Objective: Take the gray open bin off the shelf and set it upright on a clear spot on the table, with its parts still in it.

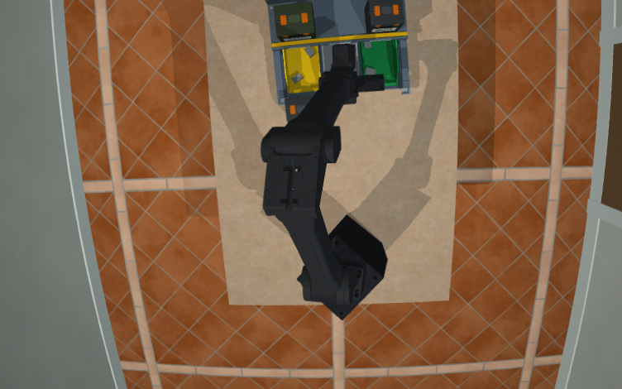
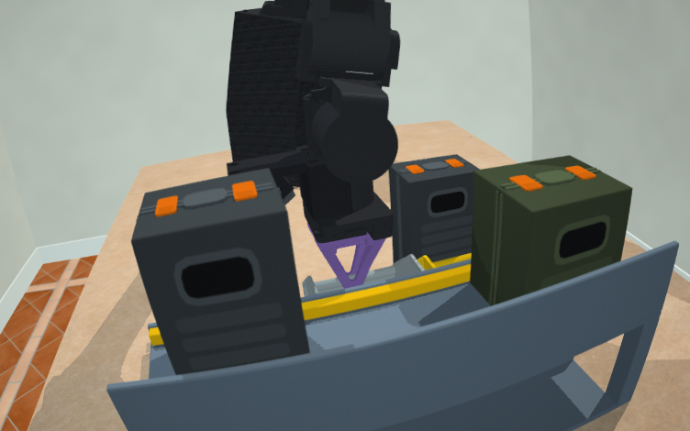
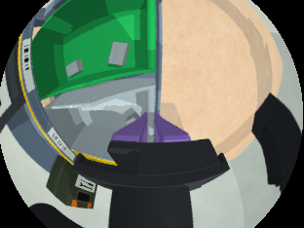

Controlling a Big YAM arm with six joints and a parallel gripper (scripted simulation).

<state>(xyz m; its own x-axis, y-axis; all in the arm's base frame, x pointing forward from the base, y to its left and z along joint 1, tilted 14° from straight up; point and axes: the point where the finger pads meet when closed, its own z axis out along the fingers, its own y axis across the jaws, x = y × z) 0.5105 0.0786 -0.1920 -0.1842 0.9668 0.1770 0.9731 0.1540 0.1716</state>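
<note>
Now: the gray open bin 80 mm ahead of my hand, 10 mm to the left of it and 10 mm above it. Also, from my hand: green bin (100 mm ahead, 100 mm to the right); then yellow bin (60 mm ahead, 120 mm to the left); then yellow rail (130 mm ahead, 20 mm to the left, 70 mm above).
</note>
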